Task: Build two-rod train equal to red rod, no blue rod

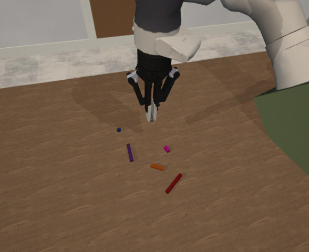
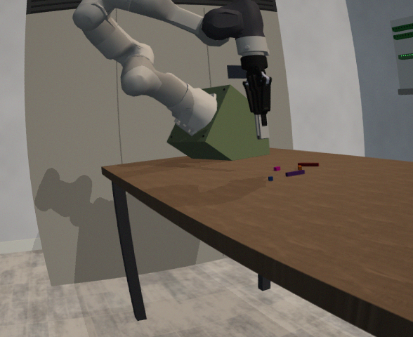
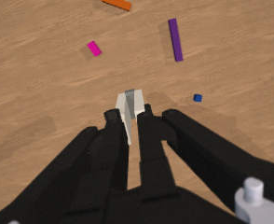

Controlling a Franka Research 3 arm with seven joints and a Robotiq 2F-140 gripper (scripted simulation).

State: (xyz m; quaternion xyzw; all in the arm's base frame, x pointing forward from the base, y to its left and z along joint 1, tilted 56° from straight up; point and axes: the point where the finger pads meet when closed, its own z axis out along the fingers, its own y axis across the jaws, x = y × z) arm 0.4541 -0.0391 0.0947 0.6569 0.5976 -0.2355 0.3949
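The blue rod is 90 mm ahead of my hand, 60 mm to the right of it and 130 mm below it. The rest, counted from my hand: grey rod: 30 mm below; purple rod: 90 mm ahead, 40 mm to the left, 130 mm below; magenta rod: 30 mm behind, 70 mm to the left, 130 mm below.
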